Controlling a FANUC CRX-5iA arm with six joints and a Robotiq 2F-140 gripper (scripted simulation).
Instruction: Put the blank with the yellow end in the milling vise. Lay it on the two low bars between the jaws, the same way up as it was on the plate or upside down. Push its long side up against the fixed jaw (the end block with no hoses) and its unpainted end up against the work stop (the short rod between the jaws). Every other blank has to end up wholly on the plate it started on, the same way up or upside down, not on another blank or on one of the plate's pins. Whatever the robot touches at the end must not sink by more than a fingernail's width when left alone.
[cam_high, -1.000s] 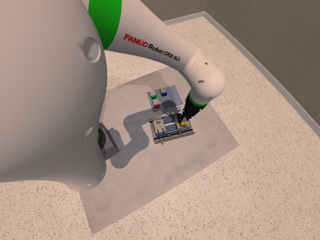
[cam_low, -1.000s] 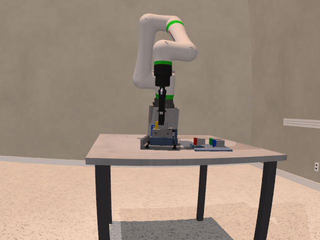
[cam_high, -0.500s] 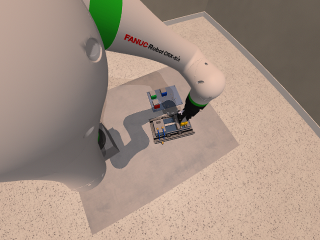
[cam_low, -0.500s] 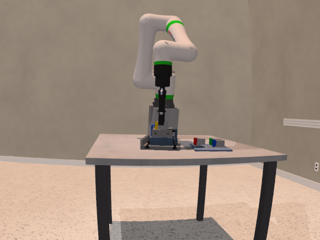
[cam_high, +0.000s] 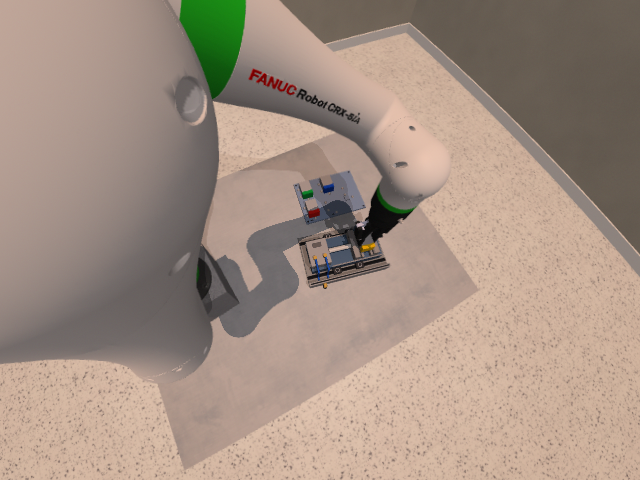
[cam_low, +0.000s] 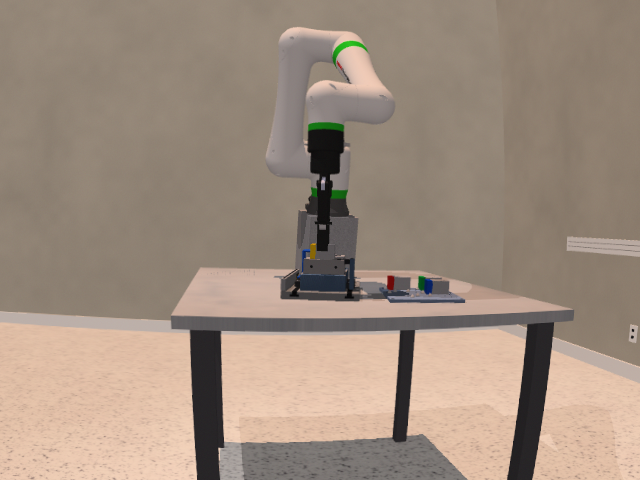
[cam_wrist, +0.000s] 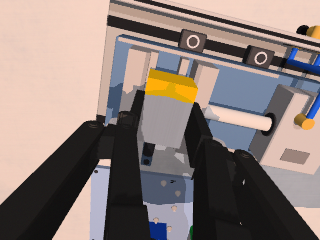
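The yellow-ended blank lies 3 cm below my hand. Also, from my hand: work stop rod (2 cm ahead, 5 cm to the left, 6 cm below); fixed jaw (3 cm ahead, 1 cm to the right, 7 cm below); red-ended blank (5 cm behind, 24 cm to the left, 12 cm below).
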